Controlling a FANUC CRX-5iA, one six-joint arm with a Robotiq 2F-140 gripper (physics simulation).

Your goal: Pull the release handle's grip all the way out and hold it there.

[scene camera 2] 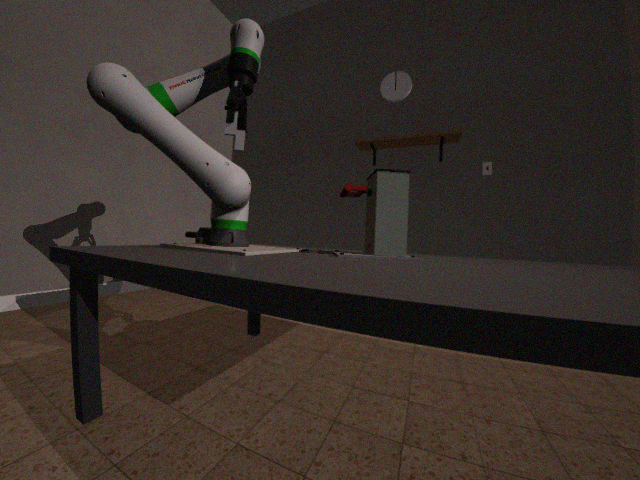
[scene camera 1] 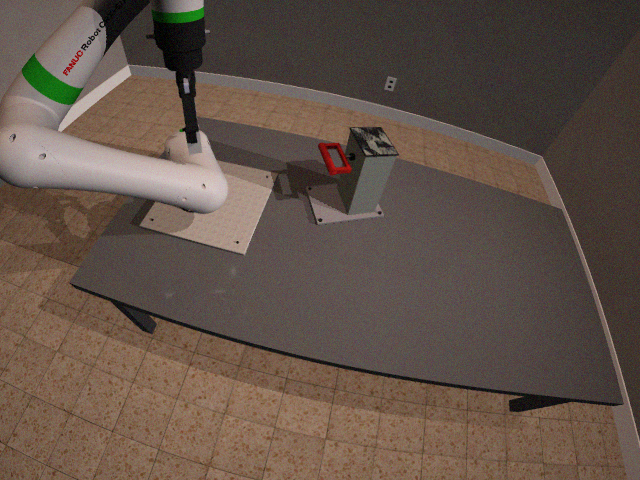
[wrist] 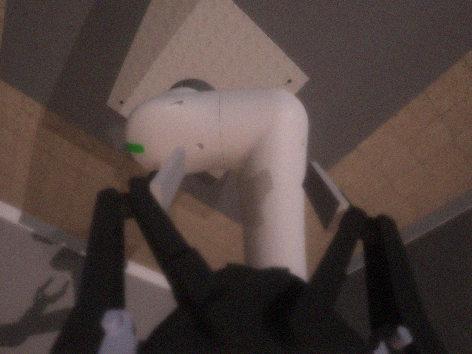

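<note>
The release handle's red grip (scene camera 1: 340, 169) (scene camera 2: 353, 191) is a rectangular loop. It stands out from the left side of a tall pale green housing (scene camera 1: 368, 183) (scene camera 2: 391, 211), near its top. A short dark stem (scene camera 1: 351, 156) shows between the two; how far it is out I cannot tell. The housing stands upright on a light plate (scene camera 1: 330, 215). My gripper (scene camera 1: 194, 144) (scene camera 2: 235, 138) (wrist: 246, 167) is open and empty, pointing down. It hangs well to the left of the grip, higher than it and apart from it. The handle does not show in the wrist view.
My arm's own white links (scene camera 1: 129, 167) (scene camera 2: 170, 134) (wrist: 277, 150) lie close by the gripper and below it. The arm stands on a pale mounting plate (scene camera 1: 248, 206) (wrist: 220, 40) on the grey table (scene camera 1: 413, 284). A wooden shelf (scene camera 2: 413, 140) and a clock (scene camera 2: 395, 86) are on the back wall.
</note>
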